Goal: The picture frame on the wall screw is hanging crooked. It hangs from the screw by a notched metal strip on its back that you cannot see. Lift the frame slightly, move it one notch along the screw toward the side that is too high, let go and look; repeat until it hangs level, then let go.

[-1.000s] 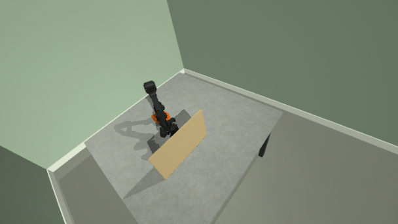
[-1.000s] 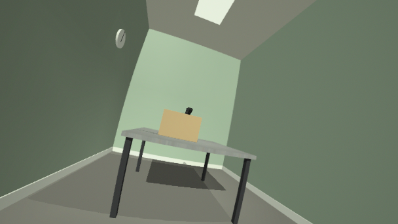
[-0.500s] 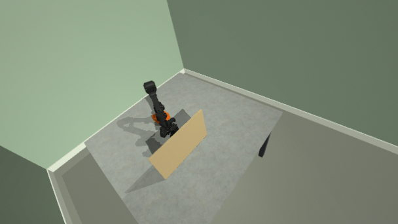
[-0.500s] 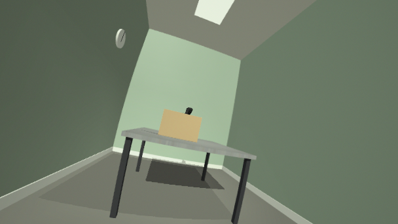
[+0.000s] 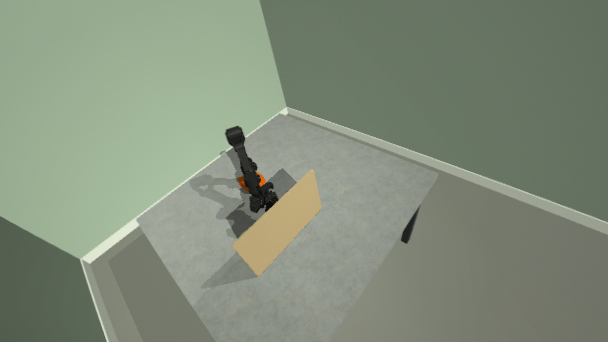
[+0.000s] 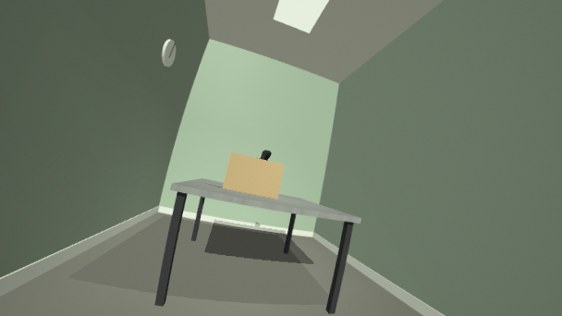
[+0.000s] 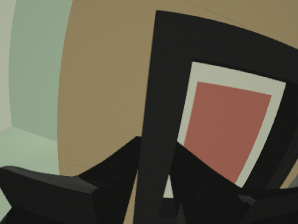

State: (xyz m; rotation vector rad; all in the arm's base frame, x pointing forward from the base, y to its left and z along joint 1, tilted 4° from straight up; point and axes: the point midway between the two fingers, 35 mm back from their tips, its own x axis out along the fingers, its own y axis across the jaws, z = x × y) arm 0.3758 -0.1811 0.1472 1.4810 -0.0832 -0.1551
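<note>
My gripper tip is now 5 cm above the picture frame and 1 cm to the left of it. From my gripper tip the other things lie so: tan wall board 7 cm below, 3 cm to the right, 1 cm ahead.
</note>
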